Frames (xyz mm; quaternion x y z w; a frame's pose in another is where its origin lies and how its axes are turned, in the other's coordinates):
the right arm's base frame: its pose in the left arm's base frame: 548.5 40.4 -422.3 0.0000 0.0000 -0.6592 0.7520
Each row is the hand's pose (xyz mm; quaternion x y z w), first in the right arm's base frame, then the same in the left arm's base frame.
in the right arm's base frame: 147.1 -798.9 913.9 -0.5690 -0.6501 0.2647 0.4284
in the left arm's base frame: -224.3 -210.1 491.6 -0.8564 -0.1138 -0.0833 0.4966
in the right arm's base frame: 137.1 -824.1 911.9 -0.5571 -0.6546 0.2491 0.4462
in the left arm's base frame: -250.5 -203.4 489.6 -0.8504 -0.1250 -0.1068 0.4997
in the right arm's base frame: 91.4 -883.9 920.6 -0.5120 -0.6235 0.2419 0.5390
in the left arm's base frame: -315.8 -166.0 498.3 -0.7960 -0.1314 -0.1734 0.5648
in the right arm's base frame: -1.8 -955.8 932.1 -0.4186 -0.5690 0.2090 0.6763
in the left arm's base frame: -399.3 -83.0 509.8 -0.6898 -0.1519 -0.2886 0.6463
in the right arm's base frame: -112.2 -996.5 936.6 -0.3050 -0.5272 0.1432 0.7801
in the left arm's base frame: -454.1 21.1 514.3 -0.5769 -0.1954 -0.4065 0.6810
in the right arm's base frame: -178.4 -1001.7 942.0 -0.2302 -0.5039 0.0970 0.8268
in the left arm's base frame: -467.9 86.1 519.7 -0.5053 -0.2272 -0.4721 0.6857
